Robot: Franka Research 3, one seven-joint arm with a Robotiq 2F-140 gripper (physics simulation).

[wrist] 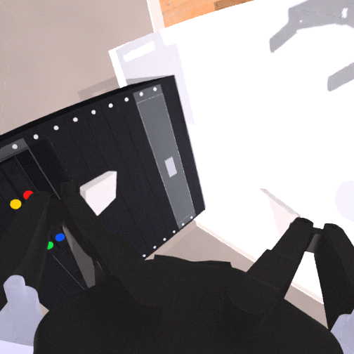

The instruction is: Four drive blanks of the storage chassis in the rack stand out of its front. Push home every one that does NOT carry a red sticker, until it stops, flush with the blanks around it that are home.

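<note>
The black storage chassis [145,190] lies at an angle across the left half of the wrist view, its front made of long dark blanks side by side. A red round mark [28,195] and a yellow round mark [15,204] show at its left, with a blue mark [60,237] and a green mark [50,245] lower down. The dark surfaces make it hard to tell which blanks stand out. My gripper [185,192] is open and empty. Its left fingertip is over the blanks, its right one over the white surface beyond the chassis. The left finger hides part of the front.
A grey panel [162,150] with a pale label [171,167] runs along the chassis's right end. Small white dots line the chassis edges. A bright white surface [250,125] lies to the right, with a robot shadow at the top right. Brown floor shows at the upper left.
</note>
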